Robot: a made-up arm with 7 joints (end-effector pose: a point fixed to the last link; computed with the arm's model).
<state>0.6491 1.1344 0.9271 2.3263 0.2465 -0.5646 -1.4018</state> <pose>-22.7 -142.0 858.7 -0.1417 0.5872 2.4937</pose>
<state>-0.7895 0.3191 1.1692 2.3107 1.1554 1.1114 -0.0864</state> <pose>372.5 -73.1 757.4 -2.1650 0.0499 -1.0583</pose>
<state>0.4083 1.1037 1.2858 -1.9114 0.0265 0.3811 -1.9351</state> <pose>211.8 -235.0 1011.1 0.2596 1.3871 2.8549</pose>
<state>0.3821 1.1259 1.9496 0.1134 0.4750 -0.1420 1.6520</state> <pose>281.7 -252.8 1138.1 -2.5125 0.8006 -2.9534</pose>
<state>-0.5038 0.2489 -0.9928 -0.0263 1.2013 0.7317 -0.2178</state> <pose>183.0 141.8 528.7 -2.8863 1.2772 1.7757</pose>
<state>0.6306 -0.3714 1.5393 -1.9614 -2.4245 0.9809 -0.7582</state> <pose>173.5 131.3 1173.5 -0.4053 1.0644 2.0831</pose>
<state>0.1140 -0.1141 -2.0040 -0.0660 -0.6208 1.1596 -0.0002</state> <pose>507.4 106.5 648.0 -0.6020 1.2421 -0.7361</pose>
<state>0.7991 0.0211 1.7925 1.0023 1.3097 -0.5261 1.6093</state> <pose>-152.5 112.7 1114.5 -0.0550 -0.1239 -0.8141</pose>
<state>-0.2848 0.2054 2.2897 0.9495 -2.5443 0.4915 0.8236</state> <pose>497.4 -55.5 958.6 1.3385 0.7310 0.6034</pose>
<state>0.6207 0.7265 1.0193 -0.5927 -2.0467 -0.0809 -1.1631</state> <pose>-84.5 -3.3 1073.5 -2.5418 0.4641 0.5011</pose>
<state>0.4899 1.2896 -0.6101 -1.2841 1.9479 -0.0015 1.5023</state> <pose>-79.4 48.8 844.5 -2.1279 -0.0032 0.1659</pose>
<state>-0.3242 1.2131 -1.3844 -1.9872 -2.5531 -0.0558 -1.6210</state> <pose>212.6 169.2 707.0 -0.0068 -0.8487 -1.8493</pose>
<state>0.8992 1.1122 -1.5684 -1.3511 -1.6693 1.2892 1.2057</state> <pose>68.2 207.8 903.6 -1.3503 1.4836 0.1107</pose>
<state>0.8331 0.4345 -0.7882 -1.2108 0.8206 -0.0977 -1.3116</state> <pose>59.6 34.5 727.3 -2.5735 0.9123 -2.6986</pose>
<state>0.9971 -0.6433 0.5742 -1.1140 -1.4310 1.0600 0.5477</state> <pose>-5.8 199.3 781.6 2.6524 -0.1980 -2.9551</pose>
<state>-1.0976 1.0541 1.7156 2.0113 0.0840 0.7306 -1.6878</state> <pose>374.9 -254.5 511.4 3.1250 -0.1456 0.4158</pose>
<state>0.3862 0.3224 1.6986 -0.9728 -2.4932 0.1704 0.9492</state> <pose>210.9 84.7 1138.5 1.1359 -0.0030 -1.6822</pose>
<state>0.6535 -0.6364 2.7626 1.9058 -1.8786 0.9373 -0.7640</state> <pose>214.5 57.6 1174.8 0.0284 0.7782 -0.3373</pose>
